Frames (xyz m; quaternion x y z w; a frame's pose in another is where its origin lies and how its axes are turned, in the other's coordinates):
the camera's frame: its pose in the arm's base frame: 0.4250 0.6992 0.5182 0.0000 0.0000 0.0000 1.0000
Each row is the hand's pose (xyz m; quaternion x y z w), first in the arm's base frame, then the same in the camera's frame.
Working: the arm's base frame: its pose in the camera's frame: -0.4250 -0.6992 -0.5182 0.0000 0.0000 0.0000 1.0000

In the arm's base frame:
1: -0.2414 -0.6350 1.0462 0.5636 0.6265 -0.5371 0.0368
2: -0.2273 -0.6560 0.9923 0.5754 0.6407 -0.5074 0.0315
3: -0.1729 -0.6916 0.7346 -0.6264 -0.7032 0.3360 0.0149
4: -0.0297 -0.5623 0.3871 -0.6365 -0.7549 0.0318 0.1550
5: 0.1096 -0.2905 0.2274 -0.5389 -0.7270 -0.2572 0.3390
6: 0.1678 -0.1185 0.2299 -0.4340 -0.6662 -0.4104 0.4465
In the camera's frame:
1: -0.6664 -1.3342 0.5280 0.5636 0.6265 -0.5371 0.0368
2: -0.6523 -1.3552 0.4741 0.5754 0.6407 -0.5074 0.0315
3: -0.5979 -1.3908 0.2164 -0.6264 -0.7032 0.3360 0.0149
4: -0.4547 -1.2615 -0.1311 -0.6365 -0.7549 0.0318 0.1550
5: -0.3154 -0.9897 -0.2908 -0.5389 -0.7270 -0.2572 0.3390
6: -0.2572 -0.8177 -0.2883 -0.4340 -0.6662 -0.4104 0.4465

